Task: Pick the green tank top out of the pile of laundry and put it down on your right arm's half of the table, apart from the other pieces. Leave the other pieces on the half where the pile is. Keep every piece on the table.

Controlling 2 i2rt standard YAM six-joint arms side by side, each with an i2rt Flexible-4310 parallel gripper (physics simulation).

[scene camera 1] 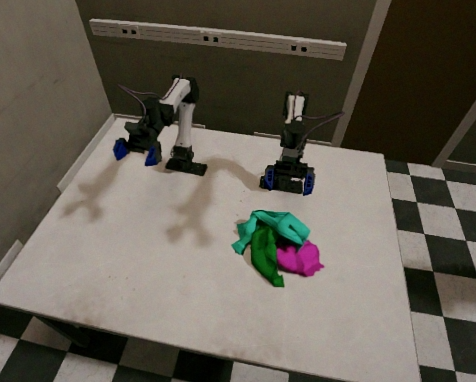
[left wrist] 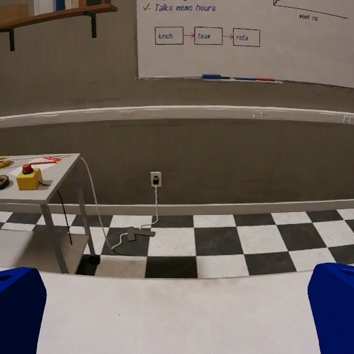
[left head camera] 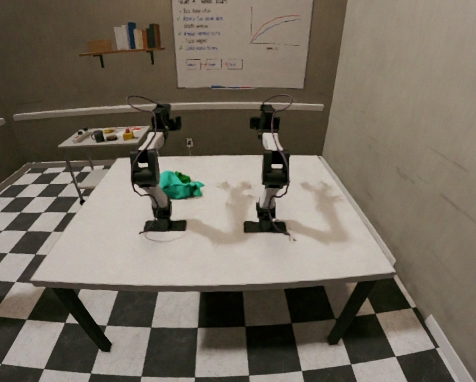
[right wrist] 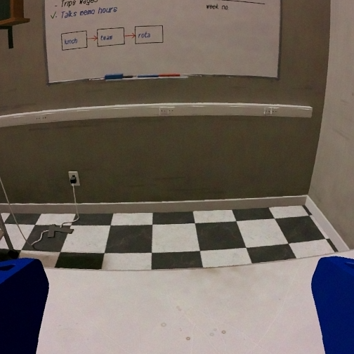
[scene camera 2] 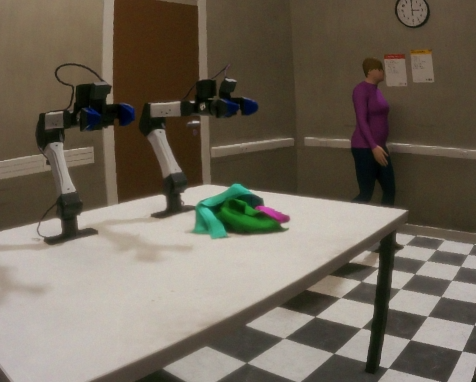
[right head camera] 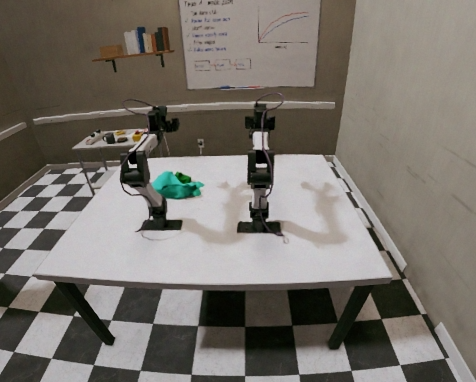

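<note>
The green tank top [left head camera: 183, 177] [right head camera: 183, 177] [scene camera 1: 265, 252] [scene camera 2: 245, 220] lies crumpled in the pile, partly covered by a teal piece [left head camera: 177, 188] [right head camera: 175, 187] [scene camera 1: 295, 228] [scene camera 2: 204, 220]. A magenta piece [scene camera 1: 302, 258] [scene camera 2: 272, 215] lies beside it, partly under the teal one. The pile is on the left arm's half. My left gripper [scene camera 1: 289, 180] [scene camera 2: 240, 106] [left wrist: 176, 286] is open and empty, raised above the table near the pile. My right gripper [scene camera 1: 136, 151] [scene camera 2: 108, 117] [right wrist: 180, 278] is open and empty, raised above the right arm's half. The pile does not show in either wrist view.
The white table [left head camera: 215, 265] [right head camera: 215, 265] [scene camera 1: 150, 300] [scene camera 2: 150, 310] carries both arm bases. Shadows of the arms fall across it. A side cart [left head camera: 67, 144] with small items stands beyond the table. A person [scene camera 2: 371, 120] stands behind the table in scene camera 2.
</note>
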